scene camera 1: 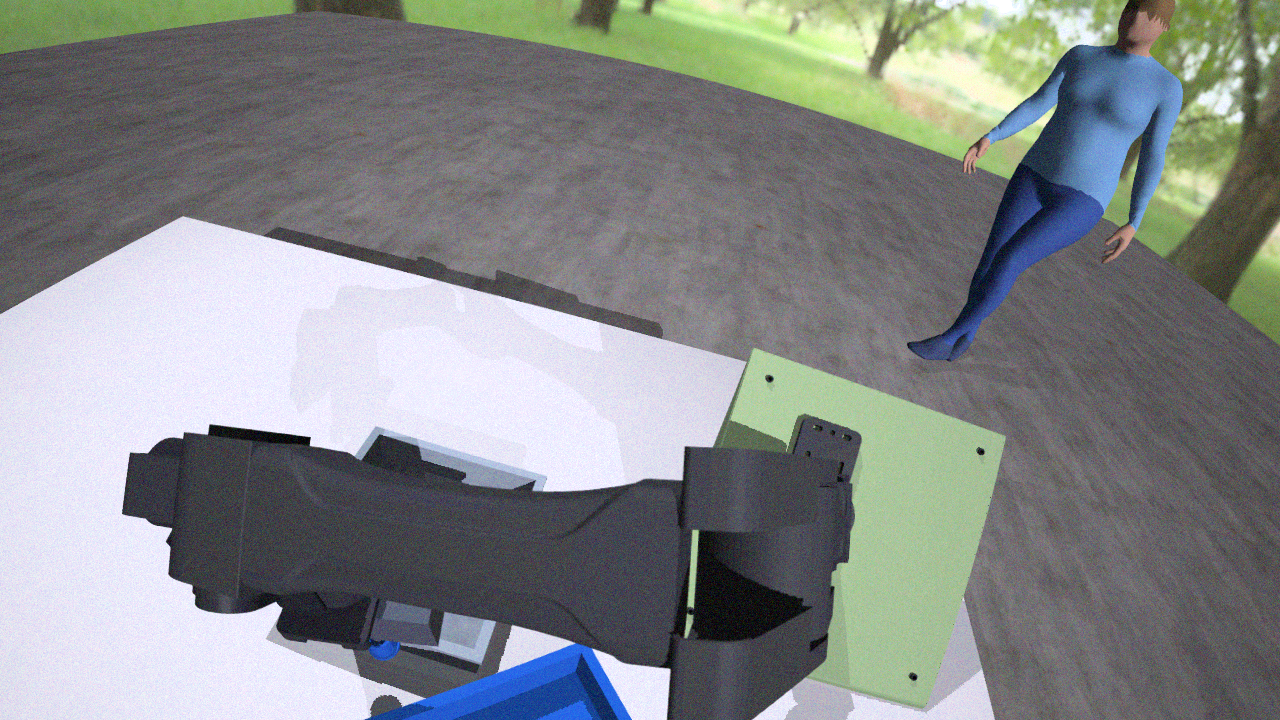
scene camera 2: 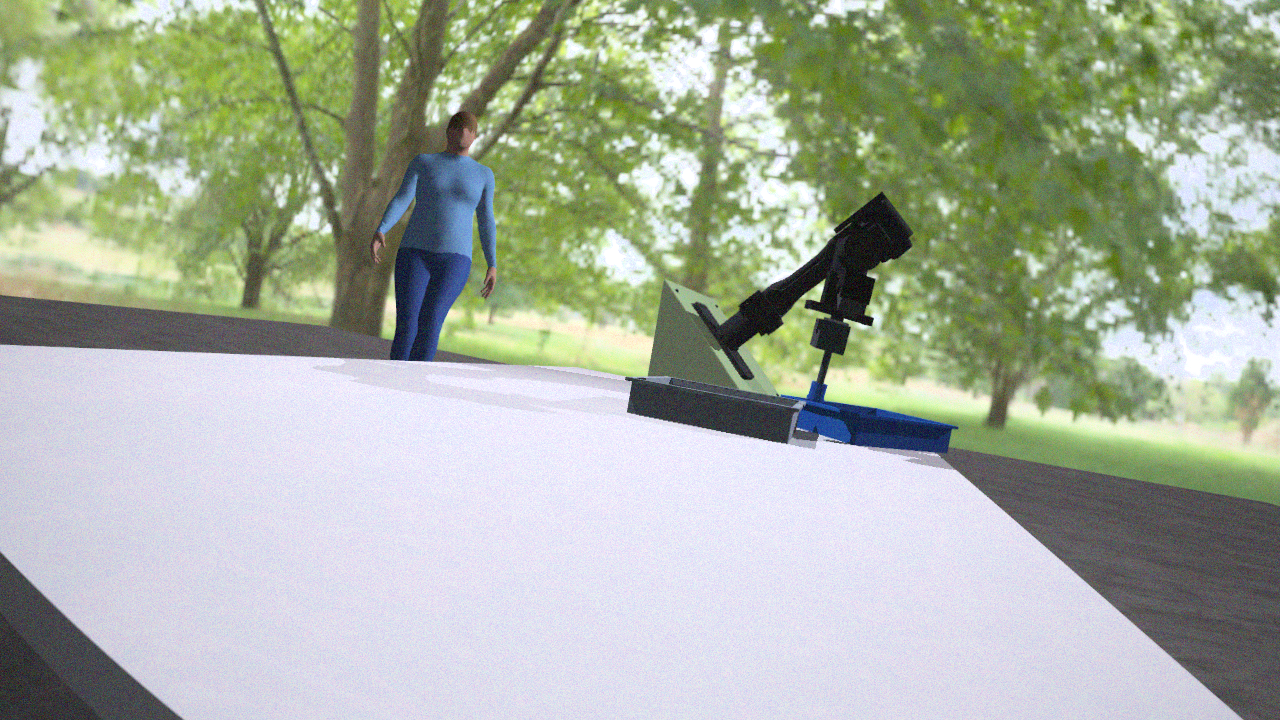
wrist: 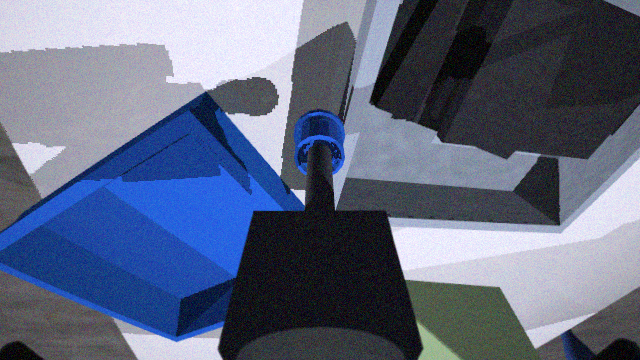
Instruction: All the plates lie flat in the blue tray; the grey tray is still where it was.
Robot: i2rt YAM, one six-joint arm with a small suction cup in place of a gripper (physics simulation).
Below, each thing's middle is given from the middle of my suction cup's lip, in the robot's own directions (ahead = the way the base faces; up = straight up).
The blue tray (scene camera 1: 572, 675) lies 180 mm behind my suction cup, 80 mm to the left of it and 40 mm below it.
